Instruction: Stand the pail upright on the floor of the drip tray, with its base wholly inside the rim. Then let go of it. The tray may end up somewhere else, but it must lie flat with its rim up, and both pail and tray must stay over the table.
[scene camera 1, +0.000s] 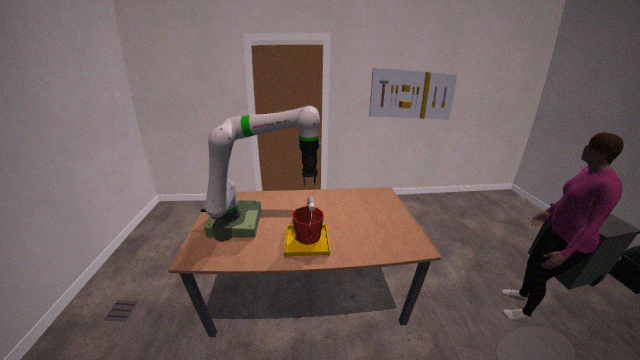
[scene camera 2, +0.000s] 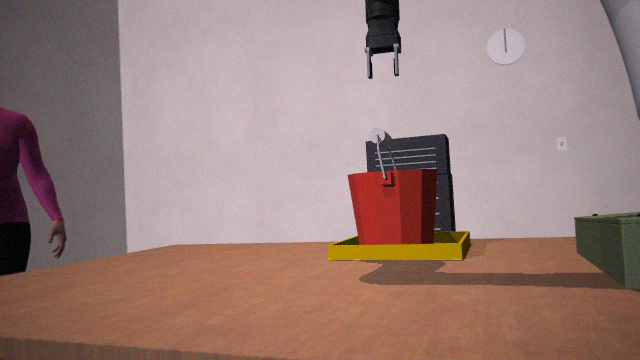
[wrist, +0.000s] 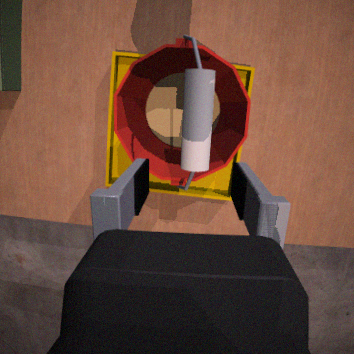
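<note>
There is a yellow drip tray here, visible to me at (scene camera 2: 447, 245), (scene camera 1: 293, 247) and (wrist: 117, 160). A red pail (scene camera 2: 390, 207) (scene camera 1: 308, 220) (wrist: 182, 106) shares the scene with it. And my own gripper (scene camera 2: 383, 76) (wrist: 189, 177) is in view too.
</note>
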